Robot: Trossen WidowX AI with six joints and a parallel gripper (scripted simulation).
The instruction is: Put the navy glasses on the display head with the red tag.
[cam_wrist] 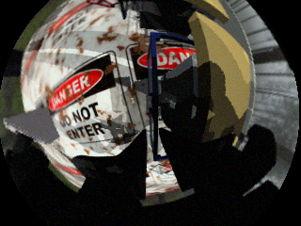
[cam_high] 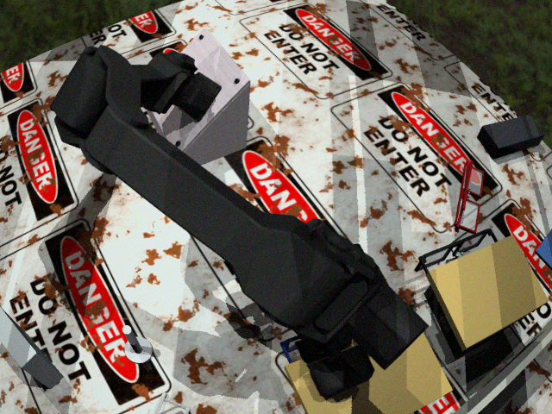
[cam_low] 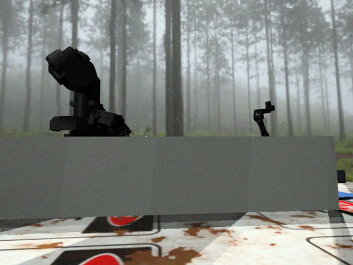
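My gripper tip is now 8 cm short of the display head and 2 cm to the right of it. Round my gripper tip: dark block 3 cm behind, 63 cm to the left, 4 cm below; metal peg 13 cm behind, 17 cm to the right, 3 cm below; blue tag 19 cm ahead, 48 cm to the left, 6 cm below.
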